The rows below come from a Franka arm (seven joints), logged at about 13 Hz.
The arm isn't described. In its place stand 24 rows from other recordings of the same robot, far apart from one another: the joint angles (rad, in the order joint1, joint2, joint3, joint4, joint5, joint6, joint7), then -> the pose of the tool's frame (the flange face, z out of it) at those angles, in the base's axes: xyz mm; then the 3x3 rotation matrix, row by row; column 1 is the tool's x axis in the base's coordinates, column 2 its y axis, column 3 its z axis.
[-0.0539, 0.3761, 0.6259, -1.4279, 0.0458, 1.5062, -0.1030] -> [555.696 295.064 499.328], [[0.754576 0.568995 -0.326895], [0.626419 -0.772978 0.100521], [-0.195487 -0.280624 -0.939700]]
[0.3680, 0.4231, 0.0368, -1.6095, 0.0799, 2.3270, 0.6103] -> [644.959 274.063 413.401], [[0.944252 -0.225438 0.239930], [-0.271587 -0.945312 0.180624], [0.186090 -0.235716 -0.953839]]
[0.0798, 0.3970, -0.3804, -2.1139, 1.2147, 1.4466, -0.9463] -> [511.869 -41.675 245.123], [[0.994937 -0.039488 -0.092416], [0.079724 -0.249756 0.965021], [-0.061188 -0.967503 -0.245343]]
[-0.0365, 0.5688, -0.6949, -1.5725, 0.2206, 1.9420, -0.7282] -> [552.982 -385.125 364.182], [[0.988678 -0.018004 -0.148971], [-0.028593 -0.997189 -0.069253], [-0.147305 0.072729 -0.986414]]
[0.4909, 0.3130, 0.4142, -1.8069, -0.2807, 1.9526, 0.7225] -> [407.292 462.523 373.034], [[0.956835 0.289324 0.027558], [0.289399 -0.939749 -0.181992], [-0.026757 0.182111 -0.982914]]
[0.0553, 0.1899, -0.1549, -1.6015, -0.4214, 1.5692, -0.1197] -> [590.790 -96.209 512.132], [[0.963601 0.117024 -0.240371], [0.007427 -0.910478 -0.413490], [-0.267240 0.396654 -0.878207]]
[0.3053, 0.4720, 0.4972, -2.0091, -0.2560, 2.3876, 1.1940] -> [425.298 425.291 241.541], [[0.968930 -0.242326 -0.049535], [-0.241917 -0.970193 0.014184], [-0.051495 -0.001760 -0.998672]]
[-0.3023, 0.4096, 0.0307, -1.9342, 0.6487, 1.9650, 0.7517] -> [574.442 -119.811 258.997], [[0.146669 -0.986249 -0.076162], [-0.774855 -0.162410 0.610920], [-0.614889 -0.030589 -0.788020]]
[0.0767, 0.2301, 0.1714, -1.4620, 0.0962, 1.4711, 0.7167] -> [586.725 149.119 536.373], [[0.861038 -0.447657 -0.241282], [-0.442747 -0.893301 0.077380], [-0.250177 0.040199 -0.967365]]
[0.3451, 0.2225, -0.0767, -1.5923, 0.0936, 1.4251, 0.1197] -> [558.735 168.867 478.546], [[0.912736 0.136486 -0.385077], [0.136723 -0.990244 -0.026908], [-0.384993 -0.028089 -0.922492]]
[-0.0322, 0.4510, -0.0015, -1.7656, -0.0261, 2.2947, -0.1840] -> [663.996 -22.868 316.422], [[0.983273 0.164851 0.077453], [0.167053 -0.985684 -0.022815], [0.072583 0.035372 -0.996735]]
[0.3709, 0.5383, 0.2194, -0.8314, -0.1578, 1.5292, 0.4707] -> [614.327 324.842 632.777], [[0.984036 0.063085 0.166411], [0.055751 -0.997272 0.048383], [0.169010 -0.038333 -0.984869]]
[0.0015, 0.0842, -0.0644, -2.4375, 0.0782, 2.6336, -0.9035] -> [497.245 -33.437 279.867], [[0.708710 0.696086 0.114870], [0.698391 -0.715262 0.025481], [0.099899 0.062166 -0.993054]]
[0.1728, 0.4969, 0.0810, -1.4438, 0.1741, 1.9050, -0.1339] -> [672.452 177.603 401.883], [[0.949175 0.305183 -0.077009], [0.314432 -0.930370 0.188529], [-0.014111 -0.203161 -0.979044]]
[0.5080, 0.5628, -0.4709, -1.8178, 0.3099, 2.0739, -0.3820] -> [619.390 55.551 238.524], [[0.938955 0.258816 -0.226668], [0.267848 -0.963415 0.009483], [-0.215921 -0.069616 -0.973926]]
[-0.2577, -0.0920, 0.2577, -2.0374, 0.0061, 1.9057, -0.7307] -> [524.811 3.323 479.472], [[0.746220 0.664327 -0.042721], [0.664269 -0.747286 -0.017588], [-0.043609 -0.015253 -0.998932]]
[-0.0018, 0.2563, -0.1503, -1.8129, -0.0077, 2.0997, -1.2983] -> [621.211 -89.790 404.100], [[0.403961 0.914396 0.026371], [0.914138 -0.402435 -0.048979], [-0.034173 0.043893 -0.998452]]
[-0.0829, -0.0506, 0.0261, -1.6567, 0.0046, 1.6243, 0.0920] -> [542.193 -30.003 616.273], [[0.988753 -0.148429 0.018339], [-0.148495 -0.988911 0.002236], [0.017804 -0.004934 -0.999829]]
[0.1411, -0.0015, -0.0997, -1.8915, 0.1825, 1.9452, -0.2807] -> [565.649 35.649 506.031], [[0.963876 0.261032 0.052966], [0.248744 -0.953283 0.171402], [0.095233 -0.152035 -0.983776]]
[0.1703, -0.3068, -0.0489, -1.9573, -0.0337, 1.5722, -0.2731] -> [449.491 48.320 597.092], [[0.918498 0.388136 -0.075576], [0.387099 -0.921597 -0.028523], [-0.080722 -0.003057 -0.996732]]
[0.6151, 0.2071, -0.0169, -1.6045, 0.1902, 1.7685, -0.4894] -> [504.184 364.642 504.627], [[0.503665 0.853347 -0.134615], [0.862789 -0.488977 0.128440], [0.043780 -0.180835 -0.982539]]
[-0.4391, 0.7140, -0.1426, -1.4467, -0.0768, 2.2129, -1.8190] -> [617.639 -385.644 274.717], [[0.246846 0.968587 -0.030103], [0.955029 -0.248422 -0.161883], [-0.164276 0.011211 -0.986351]]
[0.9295, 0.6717, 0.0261, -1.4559, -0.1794, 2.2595, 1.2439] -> [429.509 593.211 302.031], [[0.966747 -0.182153 0.179499], [-0.192448 -0.980427 0.041564], [0.168415 -0.074726 -0.982880]]
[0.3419, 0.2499, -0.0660, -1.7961, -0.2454, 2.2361, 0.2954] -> [621.110 171.310 429.246], [[0.963706 0.095515 0.249293], [0.134396 -0.980423 -0.143901], [0.230668 0.172182 -0.957677]]
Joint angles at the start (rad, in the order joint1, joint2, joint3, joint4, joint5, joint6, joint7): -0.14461, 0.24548, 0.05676, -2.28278, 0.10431, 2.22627, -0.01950
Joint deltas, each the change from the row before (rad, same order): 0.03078, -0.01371, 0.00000, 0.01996, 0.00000, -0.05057, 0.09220; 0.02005, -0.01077, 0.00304, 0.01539, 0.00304, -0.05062, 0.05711; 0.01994, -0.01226, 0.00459, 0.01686, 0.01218, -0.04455, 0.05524; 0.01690, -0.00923, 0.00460, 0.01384, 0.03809, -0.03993, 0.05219; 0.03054, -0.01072, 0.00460, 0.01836, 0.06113, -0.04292, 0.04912; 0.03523, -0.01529, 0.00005, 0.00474, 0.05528, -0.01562, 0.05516; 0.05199, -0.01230, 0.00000, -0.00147, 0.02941, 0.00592, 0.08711; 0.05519, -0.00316, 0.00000, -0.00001, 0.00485, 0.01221, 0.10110; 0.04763, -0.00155, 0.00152, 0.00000, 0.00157, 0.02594, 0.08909; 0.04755, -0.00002, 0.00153, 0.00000, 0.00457, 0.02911, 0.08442; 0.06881, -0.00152, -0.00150, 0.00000, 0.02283, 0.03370, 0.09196; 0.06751, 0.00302, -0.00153, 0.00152, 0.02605, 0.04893, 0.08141
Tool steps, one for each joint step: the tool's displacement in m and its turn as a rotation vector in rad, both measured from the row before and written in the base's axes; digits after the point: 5 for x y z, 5 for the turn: 0.00373, 0.01570, 0.01114, -0.02235, 0.02724, -0.05317; 0.00080, 0.01229, 0.00837, -0.01076, 0.03042, -0.02943; 0.00175, 0.01341, 0.01017, -0.00639, 0.02141, -0.03303; 0.00059, 0.01344, 0.00812, 0.01105, 0.02379, -0.05175; 0.00114, 0.02216, 0.01086, 0.02888, 0.02333, -0.04925; -0.00086, 0.02154, 0.00947, 0.01961, 0.00988, -0.05168; -0.00275, 0.02773, 0.00627, -0.01181, 0.00625, -0.04855; -0.00378, 0.02762, 0.00215, -0.03385, 0.00880, -0.04223; -0.00273, 0.02416, 0.00193, -0.03036, -0.00733, -0.03889; -0.00359, 0.02424, 0.00143, -0.02421, -0.01020, -0.03835; -0.00777, 0.03388, 0.00273, -0.01128, -0.01038, -0.04186; -0.00760, 0.03306, 0.00197, -0.00147, -0.02140, -0.04064
